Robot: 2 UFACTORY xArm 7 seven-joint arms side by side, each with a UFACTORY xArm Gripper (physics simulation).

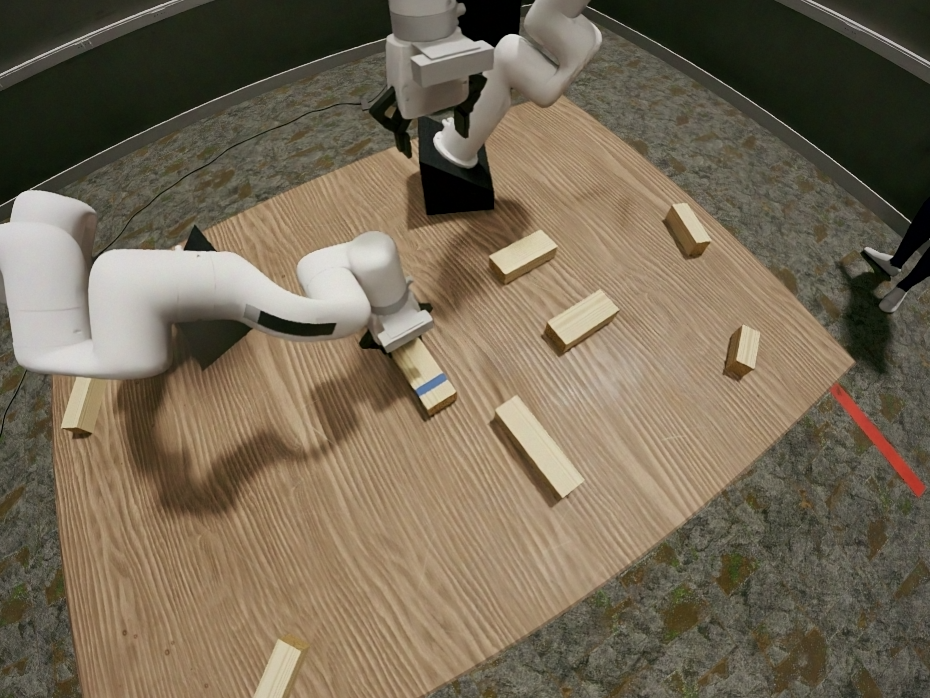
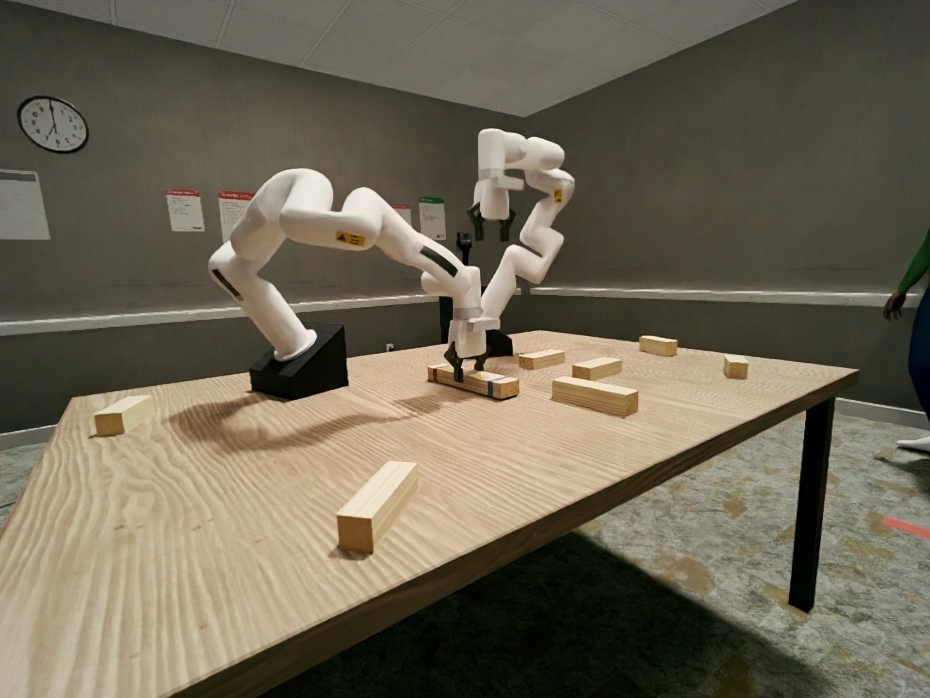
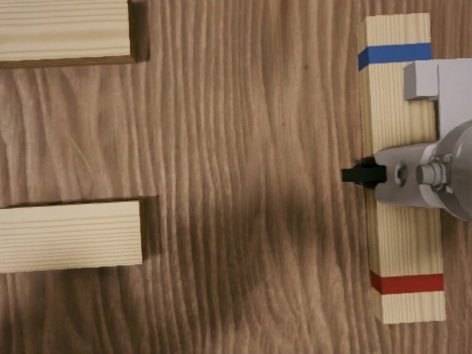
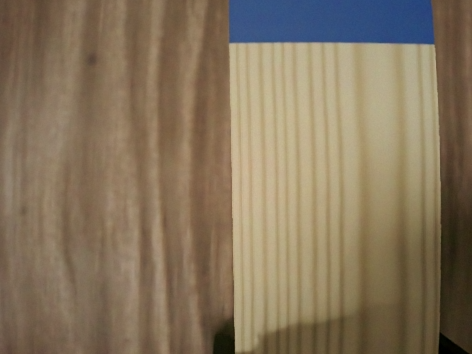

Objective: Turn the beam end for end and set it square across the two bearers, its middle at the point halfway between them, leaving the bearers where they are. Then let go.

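Places are measured from the left arm's base along level axes (x left, y back, z up), in centimetres.
Pixels of known places: left gripper, between the fingertips: [image 1: 434,143] [image 2: 492,241]; right gripper, between the fingertips: [image 2: 469,379]; left arm's base, origin of its link: [image 1: 455,150]; right arm's base, origin of its link: [image 2: 296,346].
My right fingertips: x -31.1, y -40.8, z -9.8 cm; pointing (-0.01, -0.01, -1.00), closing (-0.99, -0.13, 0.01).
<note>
For each thing: its top centre in the pictures, then the offset to it from my right fingertips.
- beam, centre of its top: [image 3: 406,168] [image 1: 401,339] [image 2: 469,371] dx +0.0, dy -0.2, dz +2.3 cm
- far bearer, centre of its top: [image 3: 63,237] [image 1: 524,250] [image 2: 542,353] dx +33.8, dy +9.3, dz +1.8 cm
- longer loose block, centre of its top: [image 1: 539,444] [image 2: 592,384] dx +14.2, dy -30.9, dz +2.7 cm
The beam [image 1: 420,365] [image 2: 507,383] [image 3: 407,240] [image 4: 330,175] is pale wood with a blue band near one end and a red band near the other. It lies level, at or just above the table, beside the bearers and parallel to the line between them. My right gripper [image 1: 400,336] [image 2: 470,371] [image 4: 335,345] is shut on its middle. The near bearer [image 1: 582,320] [image 2: 597,367] [image 3: 65,30] and the far bearer [image 1: 523,255] [image 2: 541,358] [image 3: 70,237] lie parallel and apart, with bare tops. My left gripper [image 1: 434,141] [image 2: 492,234] is open and empty, high above the back edge.
A longer loose block [image 1: 538,447] [image 2: 594,395] lies near the near bearer. Two short blocks [image 1: 687,229] [image 1: 742,350] lie at the right. Other blocks lie at the left [image 1: 83,405] and front [image 1: 280,667]. The left arm's black base [image 1: 456,184] stands behind the bearers.
</note>
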